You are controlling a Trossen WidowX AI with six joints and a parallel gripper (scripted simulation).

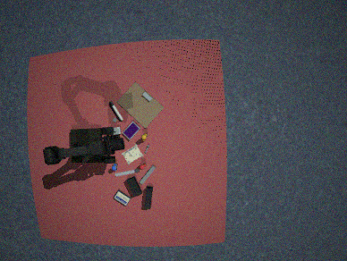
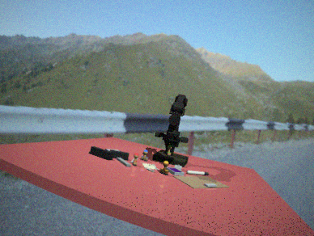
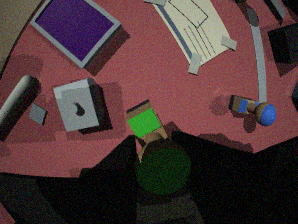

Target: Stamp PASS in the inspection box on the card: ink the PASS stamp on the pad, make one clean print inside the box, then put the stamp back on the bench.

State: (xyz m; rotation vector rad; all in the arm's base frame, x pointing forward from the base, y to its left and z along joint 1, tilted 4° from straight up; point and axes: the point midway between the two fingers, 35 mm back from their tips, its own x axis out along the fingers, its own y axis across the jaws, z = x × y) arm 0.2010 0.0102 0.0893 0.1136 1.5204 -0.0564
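Right now the purple ink pad is 11 cm ahead of my gripper tip, 6 cm to the left of it and 8 cm below it. From my gripper tip the other things lie so: green-knobbed PASS stamp (right at my gripper tip); then white inspection card (9 cm ahead, 8 cm to the right, 9 cm below); then blue-knobbed stamp (2 cm behind, 14 cm to the right, 7 cm below).
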